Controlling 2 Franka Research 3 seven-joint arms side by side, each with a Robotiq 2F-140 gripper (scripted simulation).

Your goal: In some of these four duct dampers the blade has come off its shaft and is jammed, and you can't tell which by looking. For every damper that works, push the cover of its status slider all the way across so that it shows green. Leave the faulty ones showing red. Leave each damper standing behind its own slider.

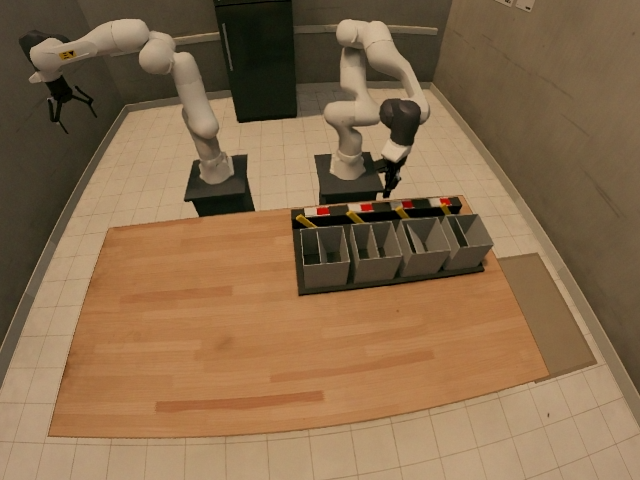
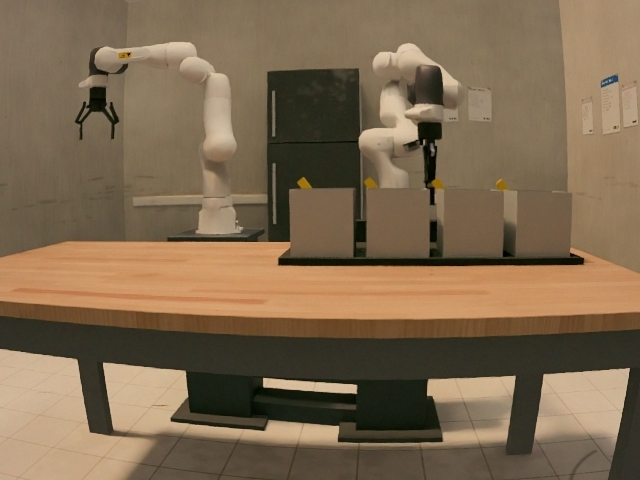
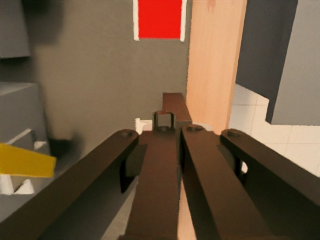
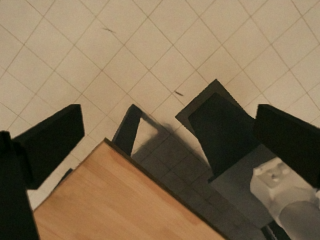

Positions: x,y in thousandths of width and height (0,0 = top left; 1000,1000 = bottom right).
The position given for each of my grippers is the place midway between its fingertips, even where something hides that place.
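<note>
My left gripper (image 2: 671,428) (image 3: 536,452). My right gripper (image 1: 127,259) (image 2: 151,291) (image 4: 530,498). A damper (image 2: 504,464). A damper (image 2: 621,457). A damper (image 2: 735,464). A damper (image 1: 726,528).
</note>
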